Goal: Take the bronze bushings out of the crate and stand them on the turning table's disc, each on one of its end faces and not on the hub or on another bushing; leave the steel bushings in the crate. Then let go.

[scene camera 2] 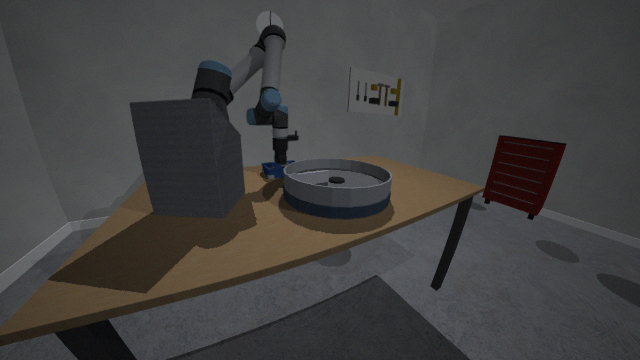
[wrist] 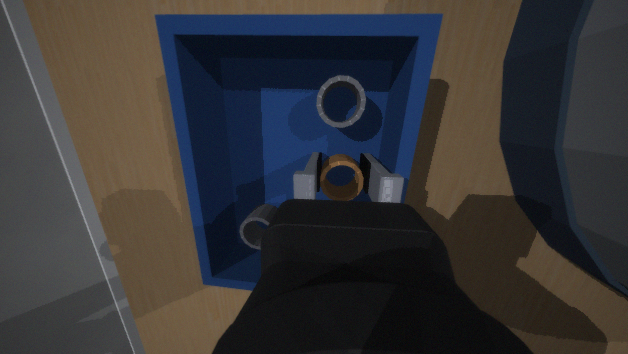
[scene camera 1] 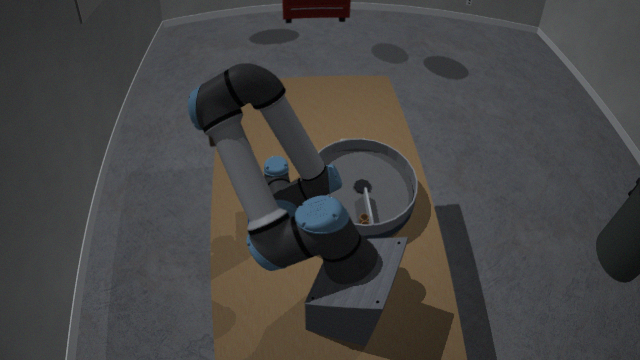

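Seen in the pictures: gripper, between the fingertips: [wrist: 340, 165]; arm's base, origin of its link: [scene camera 2: 205, 123] [scene camera 1: 352, 263].
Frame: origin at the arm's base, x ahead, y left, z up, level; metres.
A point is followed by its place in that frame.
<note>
The blue crate [scene camera 2: 270, 169] @[x 0.219, y 0.210, z -0.226 m] [wrist: 300, 24] @[x 0.373, y 0.311, z -0.226 m] stands beside the turning table [scene camera 1: 414, 186] @[x 0.495, y -0.231, z -0.220 m] [scene camera 2: 337, 197] @[x 0.393, y -0.220, z -0.205 m]. In the wrist view, my gripper [wrist: 340, 165] @[x 0.297, y 0.267, z -0.270 m] is inside the crate, shut on a bronze bushing [wrist: 342, 193] @[x 0.279, y 0.260, z -0.254 m]; both pads touch its sides and its open end faces up. A steel bushing [wrist: 320, 102] @[x 0.341, y 0.294, z -0.246 m] stands farther up in the crate; another steel bushing [wrist: 265, 212] @[x 0.242, y 0.318, z -0.256 m] lies at lower left, partly hidden by the gripper body. On the grey disc [scene camera 1: 392, 172] @[x 0.559, y -0.141, z -0.223 m], near the rim, is bronze [scene camera 1: 364, 218] @[x 0.324, y -0.039, z -0.221 m], too small to tell whether it is one bushing or two. The dark hub [scene camera 1: 362, 186] @[x 0.466, y -0.024, z -0.215 m] [scene camera 2: 336, 180] @[x 0.461, y -0.042, z -0.215 m] is at the centre.
A thin pale bar [scene camera 1: 368, 205] @[x 0.349, y -0.047, z -0.177 m] runs from the hub to the rim, close beside the bronze on the disc. A raised wall surrounds the disc. The grey robot pedestal [scene camera 1: 337, 320] @[x -0.153, y 0.020, z -0.098 m] [scene camera 2: 185, 160] @[x -0.033, y -0.128, z -0.096 m] stands on the wooden table [scene camera 1: 345, 100] @[x 1.042, y 0.072, z -0.276 m] [scene camera 2: 425, 182] @[x 0.997, y 0.003, z -0.276 m]. The arm hides the crate in scene camera 1.
</note>
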